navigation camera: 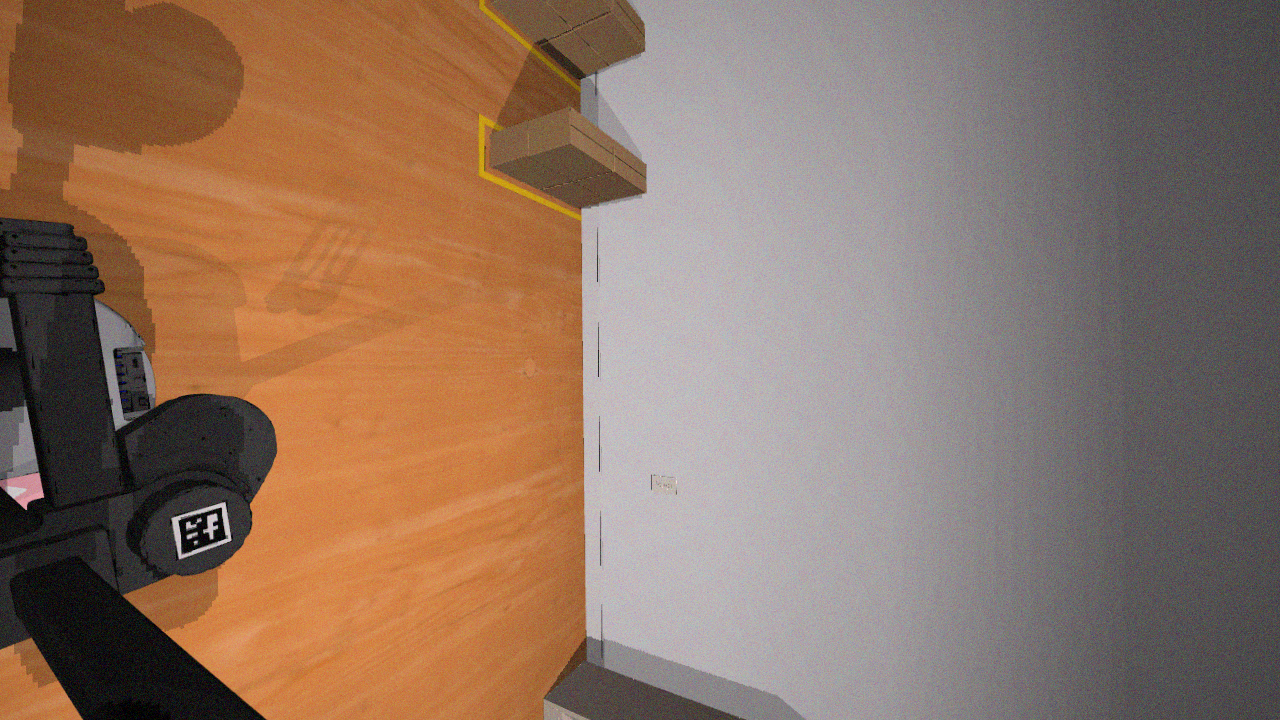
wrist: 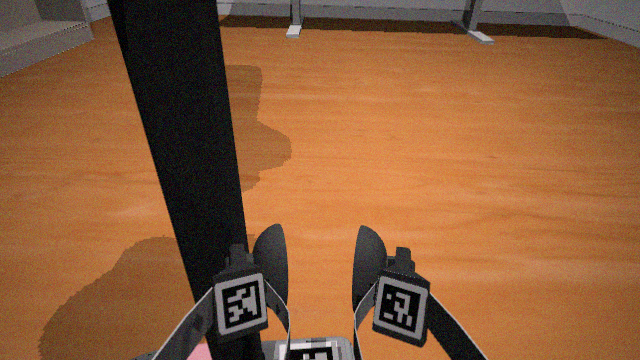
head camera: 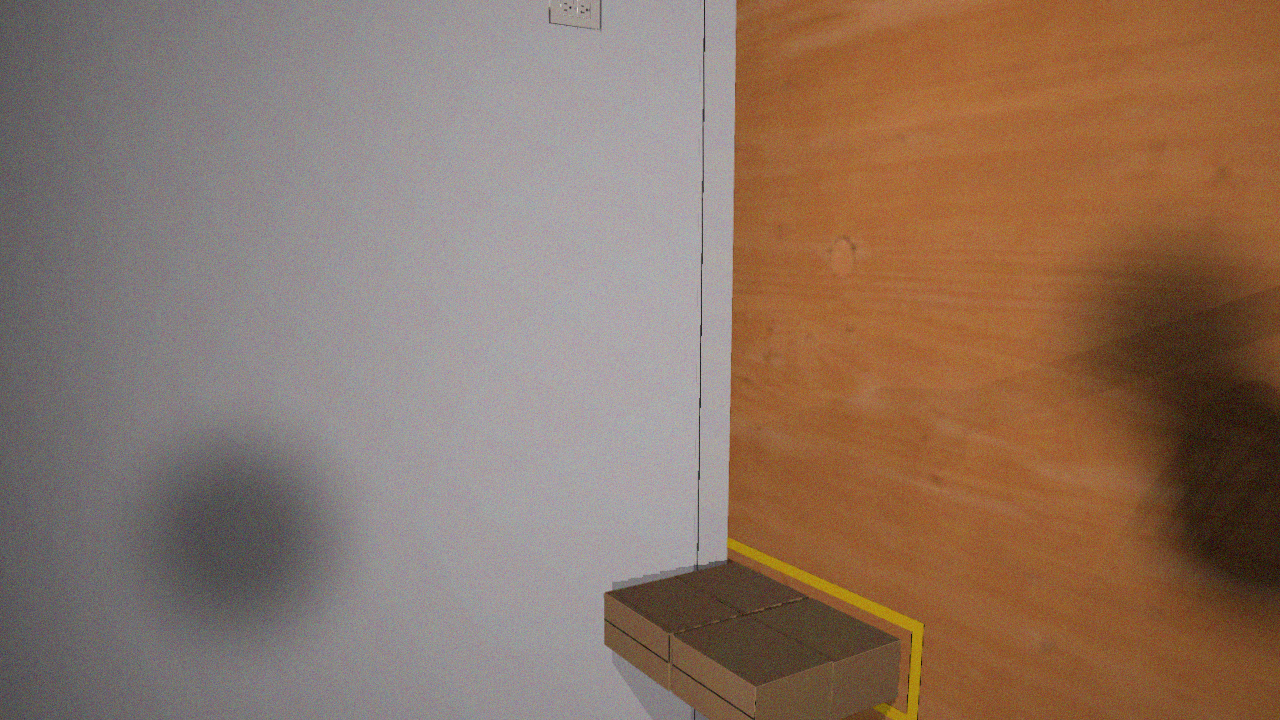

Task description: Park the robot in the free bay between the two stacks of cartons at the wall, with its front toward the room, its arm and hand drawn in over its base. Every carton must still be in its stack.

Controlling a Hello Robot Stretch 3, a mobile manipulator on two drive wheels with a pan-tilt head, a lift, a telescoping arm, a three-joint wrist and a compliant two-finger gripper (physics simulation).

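Frame: origin at the robot's base, x right, y ahead, z up, level; centimetres.
Where they show: gripper, fingertip midpoint: (wrist: 319,253).
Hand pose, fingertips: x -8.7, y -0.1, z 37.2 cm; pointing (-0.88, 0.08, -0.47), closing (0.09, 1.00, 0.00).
Each offset is from my fingertips to the top centre of the thing. "pt": to the spot under its first point.
One carton stack (head camera: 751,617) (navigation camera: 572,165) stands against the wall, low in the head view and at the top of the navigation view. The other stack (navigation camera: 590,31) is partly cut off at the navigation view's top edge. Yellow floor tape {pt dz -37.1, dx +64.9, dy -144.3 cm} (head camera: 823,586) (navigation camera: 528,192) edges the nearer stack. The bay between the stacks shows as a shadowed strip of floor. My gripper (wrist: 319,253) is open and empty, with floor showing between its fingertips. My wrist (navigation camera: 201,530) is over or close beside the base (navigation camera: 125,331) in the navigation view. Both stacks are well away from it.
My black mast (wrist: 180,125) rises at the left of the wrist view. A long wall (head camera: 402,313) (navigation camera: 850,358) bears an outlet {dz +8.5, dx -55.5, dy -165.1 cm} (head camera: 574,10) (navigation camera: 663,484). A dark cabinet (navigation camera: 635,694) stands at the navigation view's bottom. Two light feet (wrist: 294,31) (wrist: 481,37) stand near the wrist view's far wall.
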